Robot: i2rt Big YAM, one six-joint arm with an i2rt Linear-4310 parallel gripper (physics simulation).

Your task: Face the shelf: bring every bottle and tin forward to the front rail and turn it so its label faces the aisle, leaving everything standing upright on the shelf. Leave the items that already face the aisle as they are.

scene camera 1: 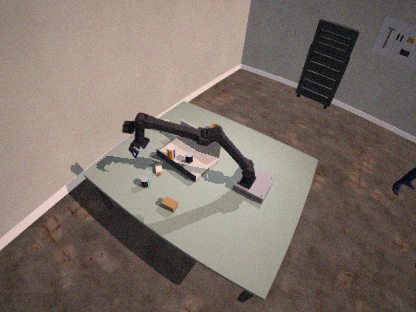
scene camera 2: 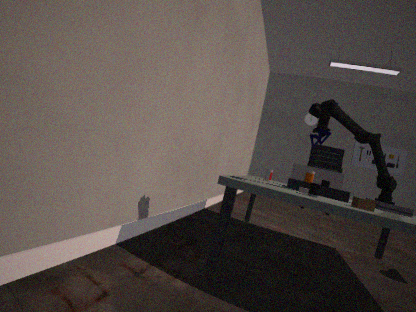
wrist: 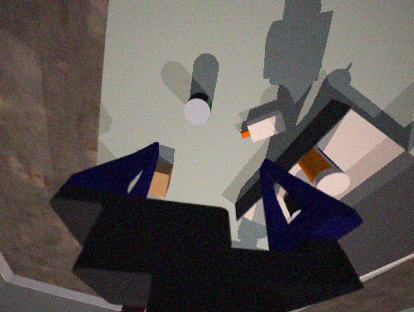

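Where they show: gripper, fingertip midpoint: (scene camera 1: 139,153) (scene camera 2: 316,145) (wrist: 212,156); arm's base, origin of the base link: (scene camera 1: 247,181) (scene camera 2: 384,202).
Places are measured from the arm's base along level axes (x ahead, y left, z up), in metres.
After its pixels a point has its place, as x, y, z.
The shelf (scene camera 1: 179,167) {0.467, 0.169, -0.009} (wrist: 320,126) {0.655, 0.149, -0.014} has a dark front rail and a pale floor. On it an upright tin with an orange and blue side (scene camera 1: 171,153) {0.560, 0.142, 0.057} (scene camera 2: 309,177) {0.582, 0.151, 0.047} (wrist: 316,164) {0.593, 0.148, 0.054} stands near the rail, orange towards the rail. A black tin (scene camera 1: 189,158) {0.434, 0.091, 0.040} (scene camera 2: 325,184) {0.457, 0.097, 0.027} stands farther along, partly hidden by a finger in the wrist view; its label side cannot be told. My gripper (scene camera 1: 139,149) {0.618, 0.386, 0.221} (wrist: 212,156) {0.618, 0.386, 0.221} is open and empty, high above the table beyond the shelf's end. It also shows above the shelf in scene camera 2 (scene camera 2: 320,139) {0.613, 0.440, 0.249}.
On the table (scene camera 1: 240,235) {-0.145, 0.373, -0.054} stand a black tin with a pale top (scene camera 1: 144,181) {0.569, 0.429, 0.014} (wrist: 197,111) {0.585, 0.414, 0.017}, a white box with an orange end (scene camera 1: 158,169) {0.589, 0.265, -0.026} (wrist: 262,129) {0.593, 0.257, -0.025} and an orange-brown block (scene camera 1: 170,204) {0.322, 0.458, -0.003} (scene camera 2: 363,203) {0.350, 0.480, -0.025} (wrist: 160,183) {0.344, 0.439, -0.003}. A red item (scene camera 2: 271,176) {0.837, -0.147, -0.009} stands left of the shelf.
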